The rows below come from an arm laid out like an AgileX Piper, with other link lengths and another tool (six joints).
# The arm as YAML. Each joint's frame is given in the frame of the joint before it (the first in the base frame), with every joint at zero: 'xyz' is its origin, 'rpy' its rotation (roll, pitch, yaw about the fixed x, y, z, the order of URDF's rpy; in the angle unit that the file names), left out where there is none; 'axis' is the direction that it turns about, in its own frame. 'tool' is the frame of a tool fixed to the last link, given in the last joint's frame.
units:
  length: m
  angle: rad
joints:
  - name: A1
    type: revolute
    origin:
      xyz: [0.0, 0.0, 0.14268]
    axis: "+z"
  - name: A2
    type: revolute
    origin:
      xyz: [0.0, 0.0, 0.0]
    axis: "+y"
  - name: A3
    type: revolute
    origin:
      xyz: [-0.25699, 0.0, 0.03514]
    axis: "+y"
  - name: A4
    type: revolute
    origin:
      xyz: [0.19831, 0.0, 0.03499]
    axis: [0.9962, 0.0, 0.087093]
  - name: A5
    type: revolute
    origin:
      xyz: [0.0, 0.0, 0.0]
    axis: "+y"
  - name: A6
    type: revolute
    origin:
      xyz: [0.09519, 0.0, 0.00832]
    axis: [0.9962, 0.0, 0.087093]
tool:
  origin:
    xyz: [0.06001, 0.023, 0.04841]
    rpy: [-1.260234, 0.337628, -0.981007]
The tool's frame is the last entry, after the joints.
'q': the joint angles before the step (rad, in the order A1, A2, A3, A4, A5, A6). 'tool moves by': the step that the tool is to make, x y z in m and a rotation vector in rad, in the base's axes. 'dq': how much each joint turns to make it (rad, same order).
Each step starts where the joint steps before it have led.
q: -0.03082 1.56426 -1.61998 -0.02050 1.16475 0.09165
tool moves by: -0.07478 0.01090 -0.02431 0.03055 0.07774 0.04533
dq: 0.00000 -0.26262 0.34147 0.05080 0.00002 -0.04590
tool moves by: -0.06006 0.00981 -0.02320 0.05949 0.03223 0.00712
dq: 0.00003 -0.22660 0.26095 0.06060 -0.00002 -0.00473
